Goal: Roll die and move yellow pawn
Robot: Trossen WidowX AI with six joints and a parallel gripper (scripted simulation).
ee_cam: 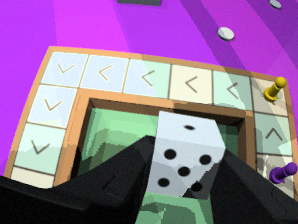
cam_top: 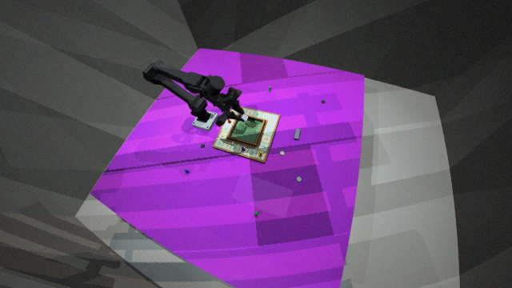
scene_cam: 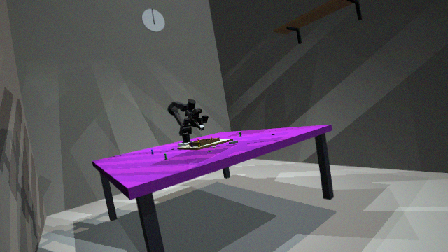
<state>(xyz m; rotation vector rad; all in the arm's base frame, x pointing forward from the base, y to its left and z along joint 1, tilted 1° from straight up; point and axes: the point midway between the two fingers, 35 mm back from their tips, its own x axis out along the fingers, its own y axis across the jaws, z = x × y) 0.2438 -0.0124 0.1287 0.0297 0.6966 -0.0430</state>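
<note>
The white die is right at my gripper tip. Also, from my gripper tip: green tray 120 mm below; then red pawn 110 mm behind, 100 mm below, 20 mm to the left; then purple pawn 110 mm to the right, 100 mm below, 20 mm ahead.
</note>
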